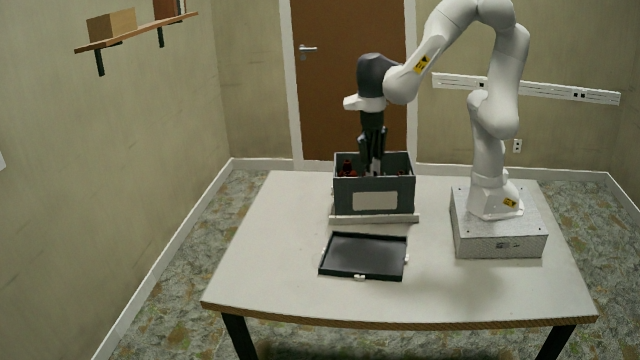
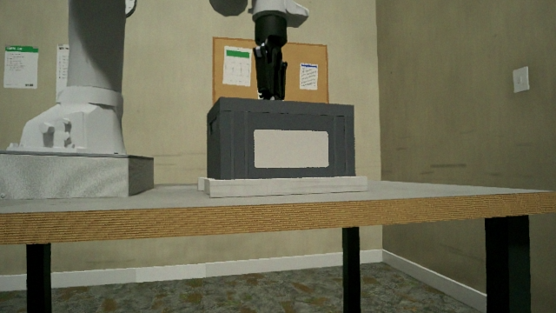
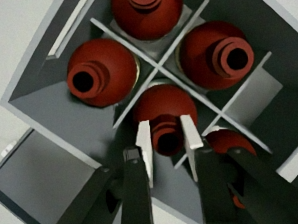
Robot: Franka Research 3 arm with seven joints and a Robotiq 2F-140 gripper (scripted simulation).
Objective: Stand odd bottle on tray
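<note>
Right now my hand is 90 mm above the dark grey crate and 40 mm to the left of it. From my hand the other things lie so: dark tray: 250 mm to the left, 160 mm below, 10 mm behind.
</note>
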